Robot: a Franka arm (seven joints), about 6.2 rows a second.
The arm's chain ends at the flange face. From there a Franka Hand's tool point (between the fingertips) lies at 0.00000 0.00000 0.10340 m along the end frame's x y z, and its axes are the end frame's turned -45 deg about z.
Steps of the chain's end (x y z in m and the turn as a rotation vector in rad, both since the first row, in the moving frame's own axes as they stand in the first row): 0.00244 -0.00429 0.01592 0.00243 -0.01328 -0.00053; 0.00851 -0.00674 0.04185 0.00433 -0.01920 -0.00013; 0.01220 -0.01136 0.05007 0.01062 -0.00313 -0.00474; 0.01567 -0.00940 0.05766 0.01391 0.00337 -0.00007; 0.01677 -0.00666 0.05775 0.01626 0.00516 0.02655; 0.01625 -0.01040 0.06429 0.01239 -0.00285 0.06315; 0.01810 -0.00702 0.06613 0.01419 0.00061 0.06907; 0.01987 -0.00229 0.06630 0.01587 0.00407 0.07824; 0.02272 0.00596 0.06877 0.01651 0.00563 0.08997
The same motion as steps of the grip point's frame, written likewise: 0.00397 -0.00246 0.01591 0.01111 -0.00767 -0.00053; 0.00970 -0.00047 0.04183 0.01664 -0.01051 -0.00013; 0.01720 -0.00041 0.05006 0.00972 0.00530 -0.00474; 0.01899 0.00366 0.05765 0.00745 0.01222 -0.00007; 0.01814 0.00636 0.05773 0.00785 0.01515 0.02655; 0.01958 0.00305 0.06428 0.01078 0.00675 0.06315; 0.01888 0.00688 0.06612 0.00960 0.01047 0.06907; 0.01716 0.01163 0.06629 0.00834 0.01410 0.07824; 0.01350 0.01956 0.06875 0.00769 0.01566 0.08997
